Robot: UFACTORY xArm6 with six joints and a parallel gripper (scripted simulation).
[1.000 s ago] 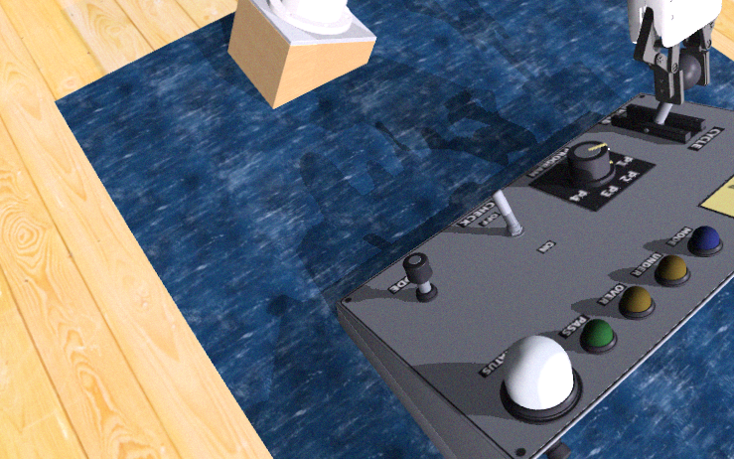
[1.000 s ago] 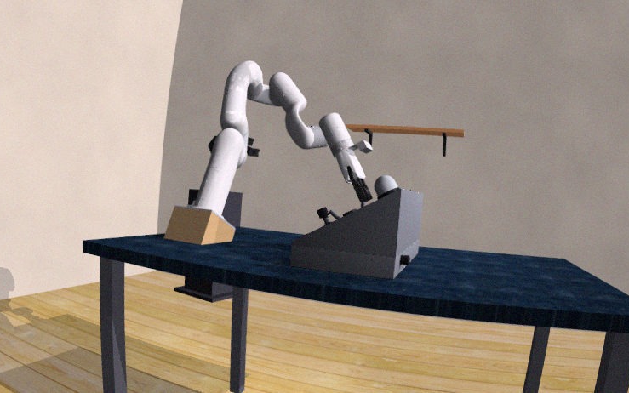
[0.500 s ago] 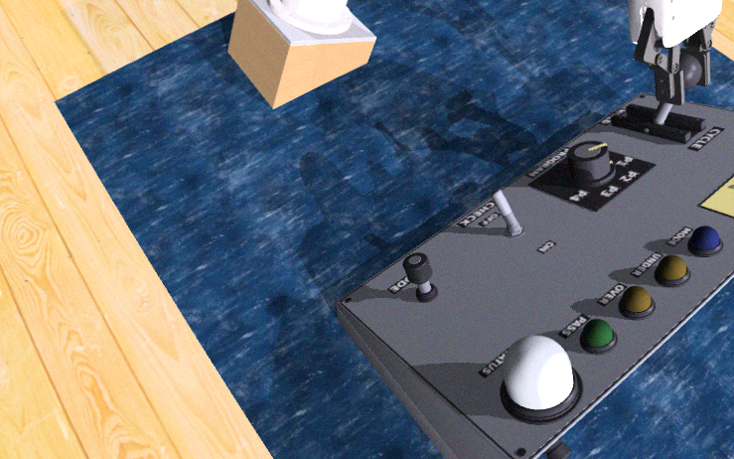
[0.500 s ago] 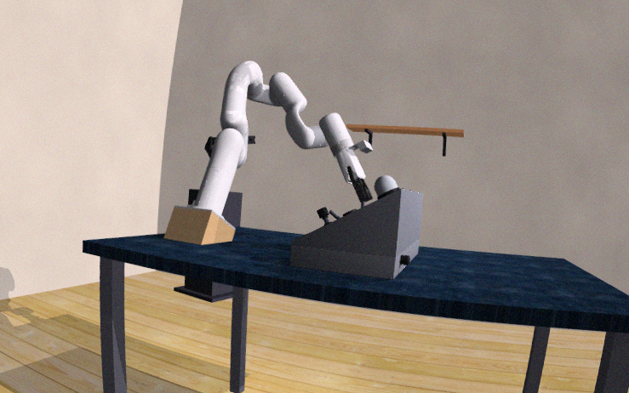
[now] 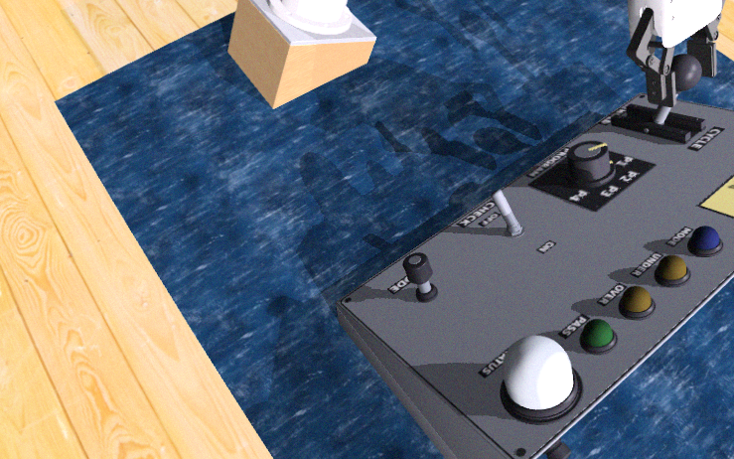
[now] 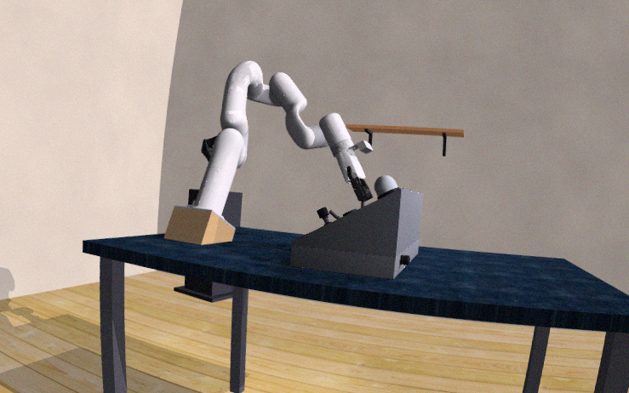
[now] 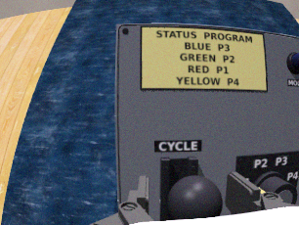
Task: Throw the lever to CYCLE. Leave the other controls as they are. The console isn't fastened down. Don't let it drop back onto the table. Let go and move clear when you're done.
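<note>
Now: the lever 40 mm below my hand. From my hand the other things lie so: grey sloped console 70 mm ahead, 170 mm to the right, 70 mm below; program dial 20 mm ahead, 110 mm to the right, 60 mm below; check toggle 30 mm ahead, 240 mm to the right, 70 mm below.
</note>
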